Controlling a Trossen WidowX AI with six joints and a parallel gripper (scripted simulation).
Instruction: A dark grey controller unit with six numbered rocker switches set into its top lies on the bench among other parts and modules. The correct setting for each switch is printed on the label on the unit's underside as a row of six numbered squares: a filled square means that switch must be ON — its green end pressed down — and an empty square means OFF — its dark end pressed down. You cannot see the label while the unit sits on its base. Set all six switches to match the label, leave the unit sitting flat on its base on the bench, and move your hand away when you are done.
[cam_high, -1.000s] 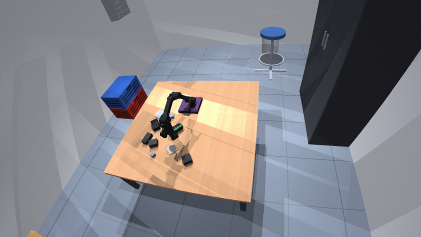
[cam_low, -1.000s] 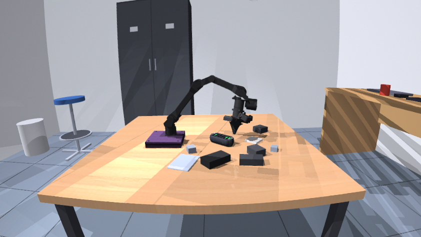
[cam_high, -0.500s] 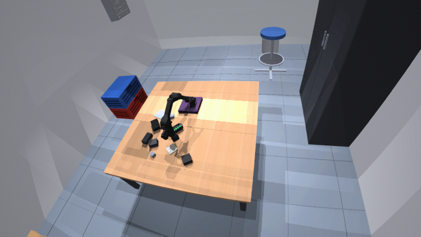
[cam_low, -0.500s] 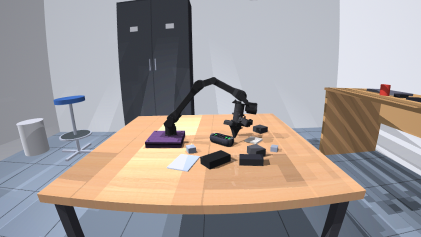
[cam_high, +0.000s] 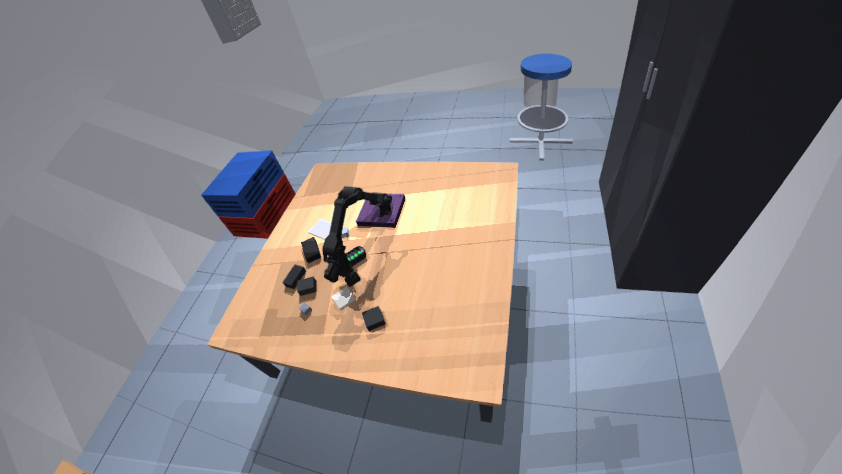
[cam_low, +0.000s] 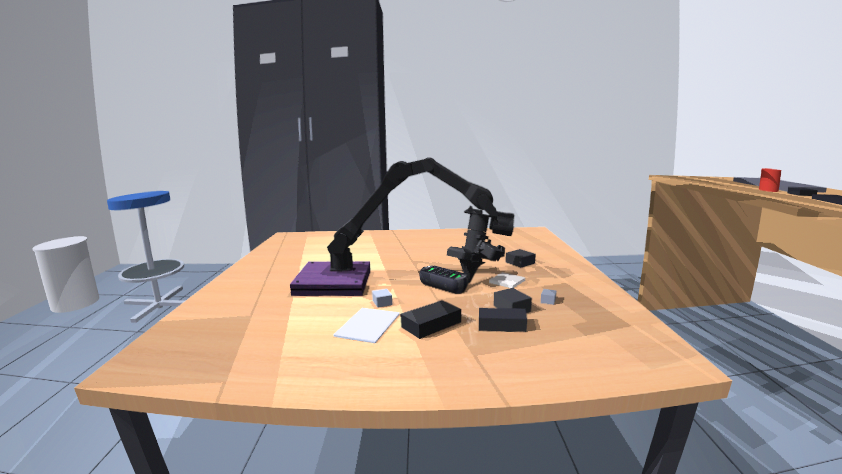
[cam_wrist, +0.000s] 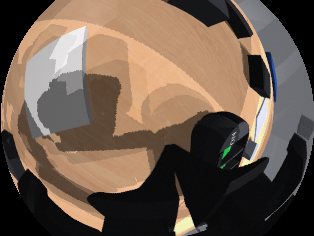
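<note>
Right now my gripper tip is 130 mm short of the white plate and 20 mm to the right of it. Also, from my gripper tip: white sheet: 280 mm behind, 220 mm to the right, 10 mm below.
</note>
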